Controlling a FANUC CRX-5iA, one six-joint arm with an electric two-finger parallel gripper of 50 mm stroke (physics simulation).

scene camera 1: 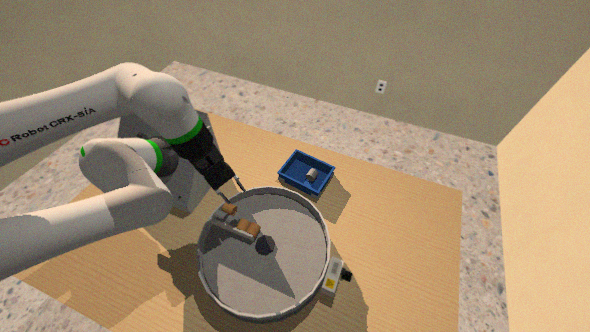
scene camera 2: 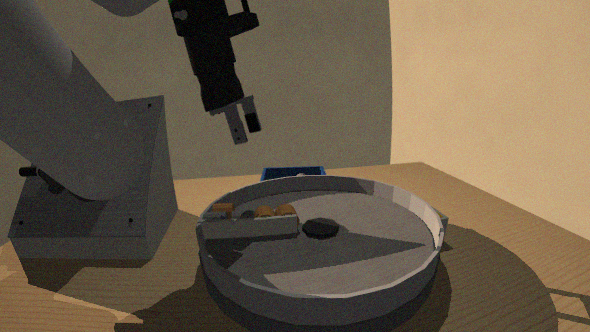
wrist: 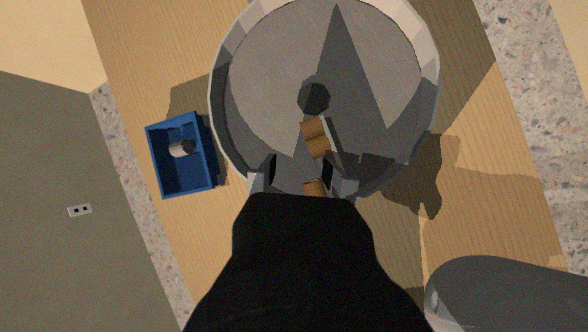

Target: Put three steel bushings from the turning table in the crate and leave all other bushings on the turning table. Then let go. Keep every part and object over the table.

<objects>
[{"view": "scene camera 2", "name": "my gripper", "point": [248,136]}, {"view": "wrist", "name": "my gripper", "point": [299,165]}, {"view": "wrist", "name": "blue crate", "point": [177,176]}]
</objects>
